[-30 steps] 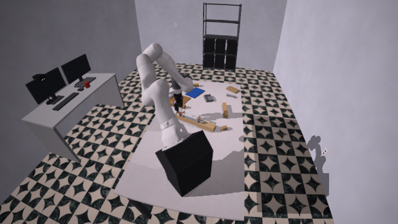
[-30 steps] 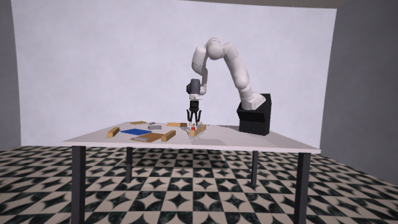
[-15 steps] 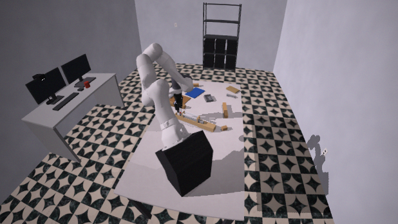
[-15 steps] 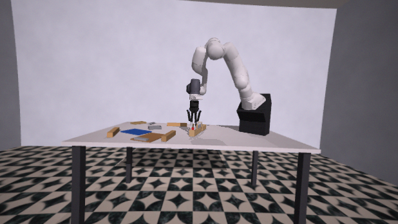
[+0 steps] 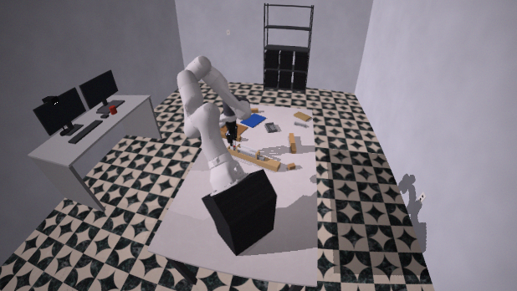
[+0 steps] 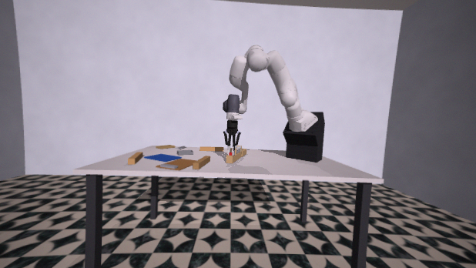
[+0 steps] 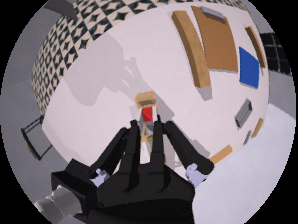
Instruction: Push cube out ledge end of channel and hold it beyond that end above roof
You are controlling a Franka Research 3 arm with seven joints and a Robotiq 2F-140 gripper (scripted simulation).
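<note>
Now: the wooden channel 12 cm to the right of my hand, 4 cm behind it and 3 cm below it. Also, from my hand: grey rod: 20 cm to the right, 7 cm behind, 3 cm below; small wooden block: 44 cm to the right, 10 cm behind, 7 cm below; red cube: 3 cm below.
</note>
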